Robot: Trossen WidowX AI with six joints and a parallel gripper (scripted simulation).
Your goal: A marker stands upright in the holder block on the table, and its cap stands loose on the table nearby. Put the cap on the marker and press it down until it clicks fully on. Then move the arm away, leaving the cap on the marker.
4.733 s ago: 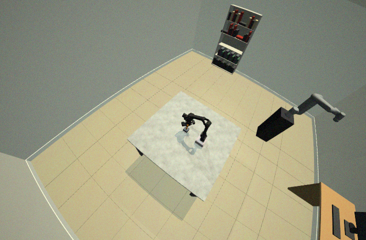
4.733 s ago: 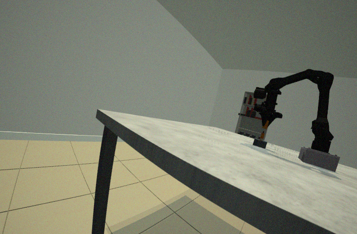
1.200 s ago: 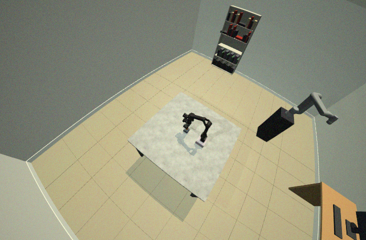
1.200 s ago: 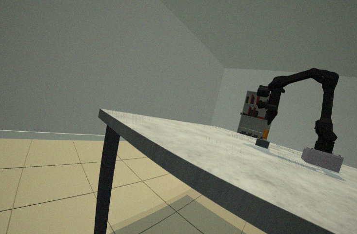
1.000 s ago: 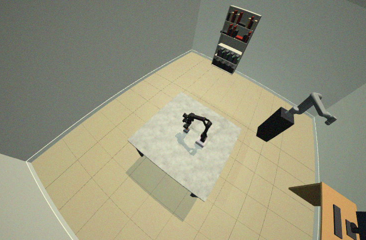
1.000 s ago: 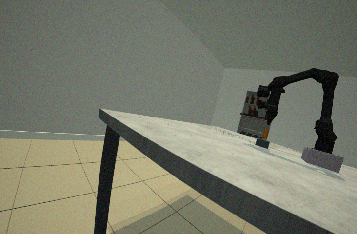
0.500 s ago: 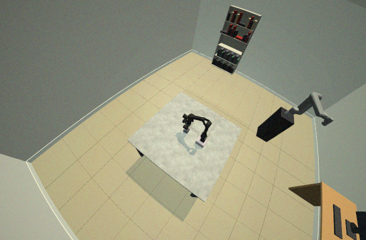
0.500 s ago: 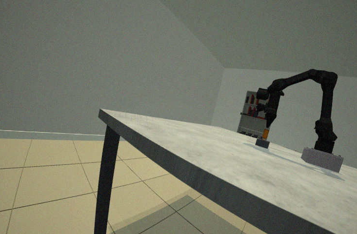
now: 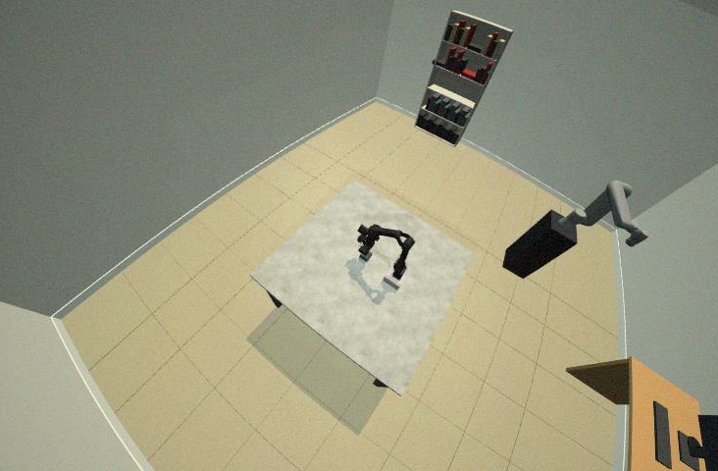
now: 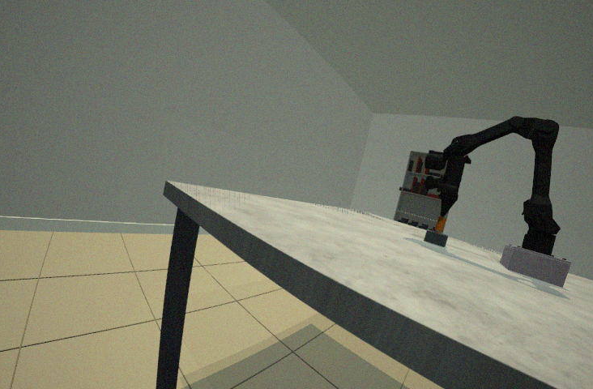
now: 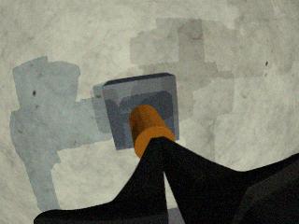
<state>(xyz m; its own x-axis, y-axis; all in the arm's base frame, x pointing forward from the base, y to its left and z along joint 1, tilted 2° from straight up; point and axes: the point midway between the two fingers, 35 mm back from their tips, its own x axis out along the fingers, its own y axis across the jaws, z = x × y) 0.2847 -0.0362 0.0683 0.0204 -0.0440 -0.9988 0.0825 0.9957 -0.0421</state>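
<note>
Right now the orange cap is 20 mm below my gripper tip. Round my gripper tip: holder block 80 mm below.
</note>
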